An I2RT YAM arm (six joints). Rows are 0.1 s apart.
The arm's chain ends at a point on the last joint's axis. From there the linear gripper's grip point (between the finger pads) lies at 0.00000 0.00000 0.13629 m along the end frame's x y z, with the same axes.
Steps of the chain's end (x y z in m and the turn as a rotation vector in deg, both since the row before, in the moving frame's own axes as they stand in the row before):
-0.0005, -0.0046, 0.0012, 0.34, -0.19, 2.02
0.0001, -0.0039, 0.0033, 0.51, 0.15, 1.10
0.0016, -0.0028, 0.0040, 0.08, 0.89, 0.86
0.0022, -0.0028, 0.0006, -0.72, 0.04, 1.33
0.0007, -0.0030, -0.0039, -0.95, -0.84, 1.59
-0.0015, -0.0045, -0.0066, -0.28, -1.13, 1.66
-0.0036, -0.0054, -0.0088, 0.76, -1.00, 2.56
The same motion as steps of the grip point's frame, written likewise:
-0.0009, -0.0054, 0.0012, 0.34, -0.19, 2.02
0.0005, -0.0051, 0.0033, 0.51, 0.15, 1.10
0.0037, -0.0030, 0.0040, 0.08, 0.89, 0.86
0.0023, -0.0011, 0.0006, -0.72, 0.04, 1.33
-0.0013, -0.0008, -0.0039, -0.95, -0.84, 1.59
-0.0042, -0.0039, -0.0066, -0.28, -1.13, 1.66
-0.0059, -0.0073, -0.0088, 0.76, -1.00, 2.56

